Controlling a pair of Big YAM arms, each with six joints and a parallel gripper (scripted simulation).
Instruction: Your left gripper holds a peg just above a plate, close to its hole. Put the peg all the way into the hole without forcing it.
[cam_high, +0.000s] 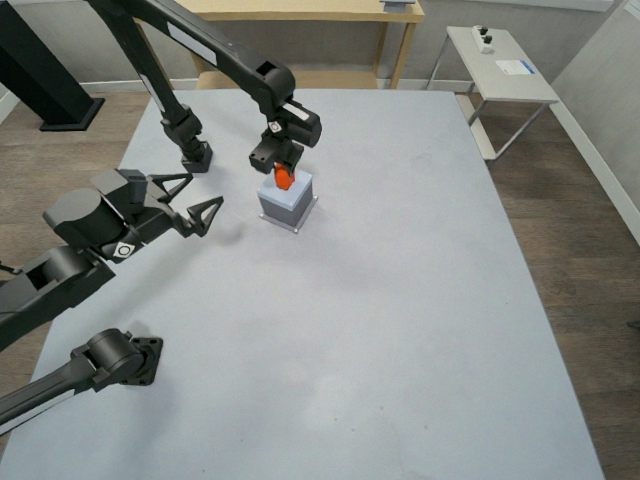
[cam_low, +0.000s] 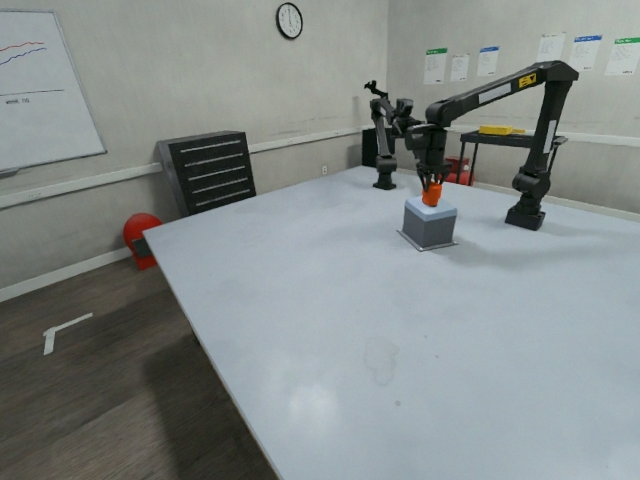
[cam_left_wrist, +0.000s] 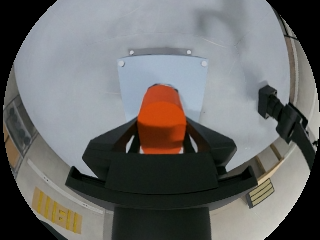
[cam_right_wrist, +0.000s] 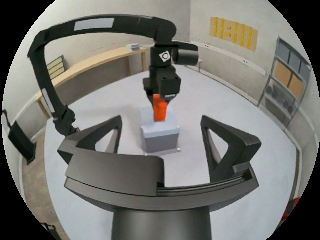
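Observation:
Right now the light blue plate is 7 cm below my left hand. Also, from my left hand: orange peg (2 cm below).

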